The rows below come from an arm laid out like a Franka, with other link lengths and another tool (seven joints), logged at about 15 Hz.
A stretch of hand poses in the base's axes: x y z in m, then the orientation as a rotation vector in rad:
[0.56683, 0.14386, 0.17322, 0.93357, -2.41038, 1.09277]
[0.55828, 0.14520, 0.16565, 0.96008, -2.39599, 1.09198]
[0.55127, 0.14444, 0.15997, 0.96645, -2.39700, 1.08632]
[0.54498, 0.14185, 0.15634, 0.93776, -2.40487, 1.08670]
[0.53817, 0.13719, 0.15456, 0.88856, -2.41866, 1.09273]
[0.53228, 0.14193, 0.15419, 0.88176, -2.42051, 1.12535]
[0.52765, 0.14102, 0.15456, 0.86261, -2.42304, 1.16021]
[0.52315, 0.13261, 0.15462, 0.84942, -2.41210, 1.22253]
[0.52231, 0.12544, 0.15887, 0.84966, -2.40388, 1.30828]
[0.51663, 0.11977, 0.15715, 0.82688, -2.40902, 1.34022]
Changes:
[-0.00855, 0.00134, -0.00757, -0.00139, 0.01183, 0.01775]
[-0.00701, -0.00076, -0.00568, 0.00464, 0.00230, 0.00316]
[-0.00629, -0.00259, -0.00363, -0.00238, -0.00658, -0.01983]
[-0.00681, -0.00466, -0.00178, -0.00629, -0.01492, -0.03242]
[-0.00589, 0.00474, -0.00037, -0.01636, -0.01861, 0.00368]
[-0.00463, -0.00091, 0.00037, -0.01934, -0.02105, -0.00424]
[-0.00450, -0.00841, 0.00006, -0.03790, -0.02549, 0.00615]
[-0.00084, -0.00717, 0.00425, -0.04389, -0.04036, 0.02293]
[-0.00568, -0.00567, -0.00172, -0.01551, -0.02345, -0.00593]

